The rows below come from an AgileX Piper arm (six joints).
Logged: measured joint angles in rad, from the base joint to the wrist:
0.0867, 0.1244, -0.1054, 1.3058, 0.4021, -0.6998
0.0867, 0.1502, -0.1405, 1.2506, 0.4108, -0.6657
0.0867, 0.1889, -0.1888, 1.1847, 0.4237, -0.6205
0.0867, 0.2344, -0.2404, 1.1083, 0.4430, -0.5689
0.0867, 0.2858, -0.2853, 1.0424, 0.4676, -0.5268
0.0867, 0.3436, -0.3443, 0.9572, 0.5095, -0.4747
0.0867, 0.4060, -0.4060, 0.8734, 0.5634, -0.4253
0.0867, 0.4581, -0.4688, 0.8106, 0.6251, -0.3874
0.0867, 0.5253, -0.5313, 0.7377, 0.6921, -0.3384
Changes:
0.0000, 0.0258, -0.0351, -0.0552, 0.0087, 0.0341
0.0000, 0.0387, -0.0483, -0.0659, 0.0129, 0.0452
0.0000, 0.0455, -0.0516, -0.0764, 0.0193, 0.0516
0.0000, 0.0514, -0.0449, -0.0659, 0.0246, 0.0421
0.0000, 0.0578, -0.0590, -0.0852, 0.0419, 0.0521
0.0000, 0.0624, -0.0617, -0.0838, 0.0539, 0.0494
0.0000, 0.0521, -0.0628, -0.0628, 0.0617, 0.0379
0.0000, 0.0672, -0.0625, -0.0729, 0.0670, 0.0490

